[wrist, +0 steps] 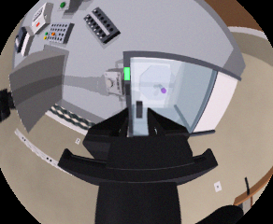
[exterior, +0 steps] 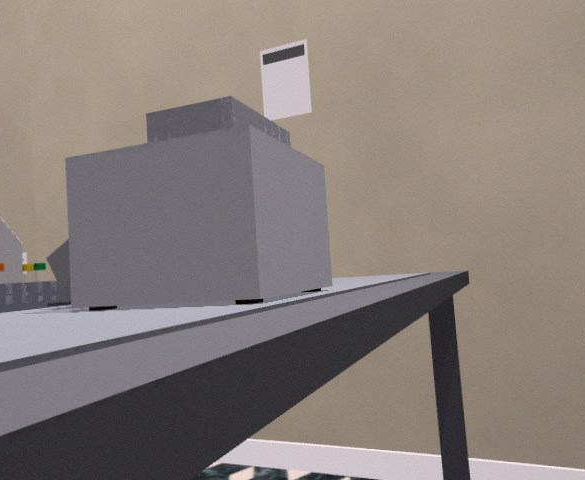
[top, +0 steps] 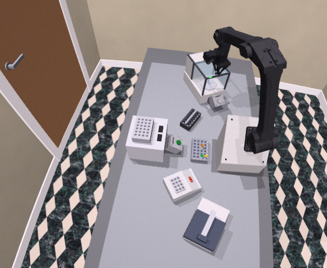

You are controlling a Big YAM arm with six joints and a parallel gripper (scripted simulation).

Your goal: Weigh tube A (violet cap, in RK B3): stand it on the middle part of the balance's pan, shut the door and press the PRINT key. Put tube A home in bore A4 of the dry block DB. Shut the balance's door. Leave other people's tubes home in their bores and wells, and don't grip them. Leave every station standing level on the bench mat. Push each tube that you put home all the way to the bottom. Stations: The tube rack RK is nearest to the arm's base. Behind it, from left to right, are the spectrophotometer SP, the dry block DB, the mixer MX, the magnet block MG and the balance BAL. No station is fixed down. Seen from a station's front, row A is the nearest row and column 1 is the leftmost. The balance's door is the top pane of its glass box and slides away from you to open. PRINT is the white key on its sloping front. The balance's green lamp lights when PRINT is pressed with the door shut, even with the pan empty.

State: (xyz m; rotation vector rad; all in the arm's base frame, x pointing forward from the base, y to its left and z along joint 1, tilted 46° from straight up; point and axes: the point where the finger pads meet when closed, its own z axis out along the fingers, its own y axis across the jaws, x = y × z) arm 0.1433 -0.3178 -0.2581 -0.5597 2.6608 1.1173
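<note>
My gripper is now 3 cm to the left of the balance door, 2 cm above it and 1 cm short of it. Round my hand: tube rack RK 39 cm to the left, 21 cm below, 9 cm ahead; black magnet block MG 21 cm below, 19 cm to the left, 13 cm ahead; white PRINT key 16 cm below, 8 cm to the left, 4 cm behind.
</note>
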